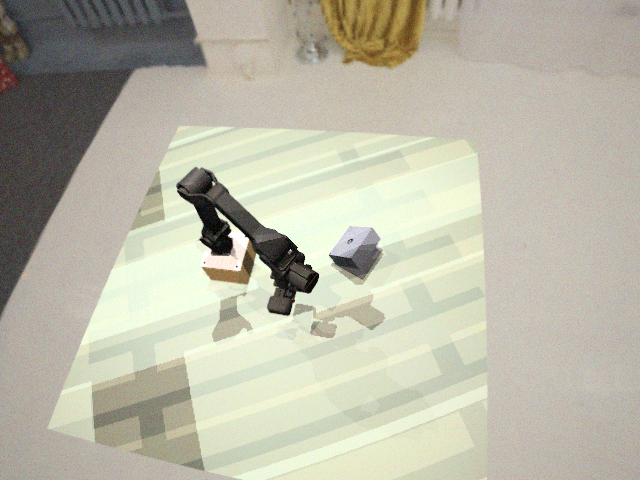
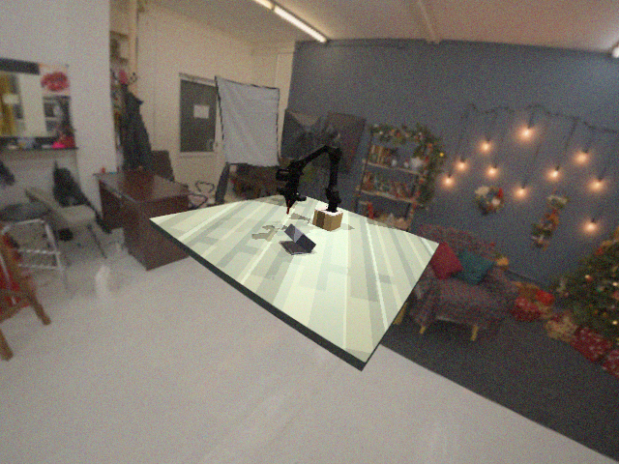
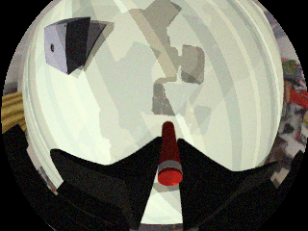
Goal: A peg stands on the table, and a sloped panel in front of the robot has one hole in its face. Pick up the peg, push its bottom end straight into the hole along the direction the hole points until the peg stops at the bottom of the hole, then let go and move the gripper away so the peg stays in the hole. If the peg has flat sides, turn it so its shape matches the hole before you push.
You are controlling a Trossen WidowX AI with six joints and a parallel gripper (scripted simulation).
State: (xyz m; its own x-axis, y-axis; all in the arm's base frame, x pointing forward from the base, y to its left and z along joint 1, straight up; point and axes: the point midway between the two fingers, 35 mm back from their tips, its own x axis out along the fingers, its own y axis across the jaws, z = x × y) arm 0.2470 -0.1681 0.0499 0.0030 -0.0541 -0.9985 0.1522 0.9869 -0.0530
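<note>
Right now the sloped grey panel is 180 mm ahead of my gripper tip, 200 mm to the left of it and 70 mm below it. From my gripper tip the other things lie so: red round peg (20 mm above).
</note>
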